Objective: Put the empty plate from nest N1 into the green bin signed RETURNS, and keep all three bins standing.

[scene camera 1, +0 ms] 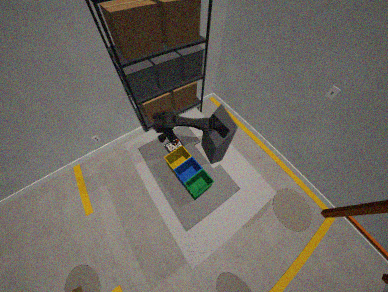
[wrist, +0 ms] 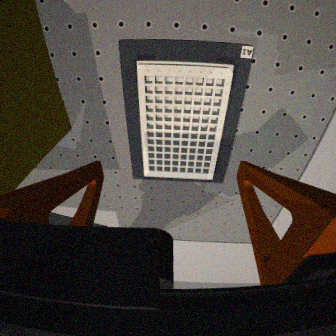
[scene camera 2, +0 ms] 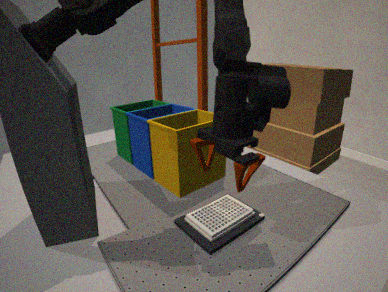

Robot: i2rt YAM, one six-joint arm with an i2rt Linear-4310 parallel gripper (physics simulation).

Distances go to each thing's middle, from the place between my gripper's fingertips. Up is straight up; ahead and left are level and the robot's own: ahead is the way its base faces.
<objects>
Now: the white plate [scene camera 2: 215, 219] 8 cm below my hand, 1 cm to the right of it and 1 cm behind it. Round my hand: green bin [scene camera 2: 121, 125] 44 cm to the left, 9 cm ahead, 1 cm below; blue bin [scene camera 2: 139, 129] 31 cm to the left, 9 cm ahead, 1 cm below; yellow bin [scene camera 2: 176, 167] 18 cm to the left, 8 cm ahead, 1 cm below.
</objects>
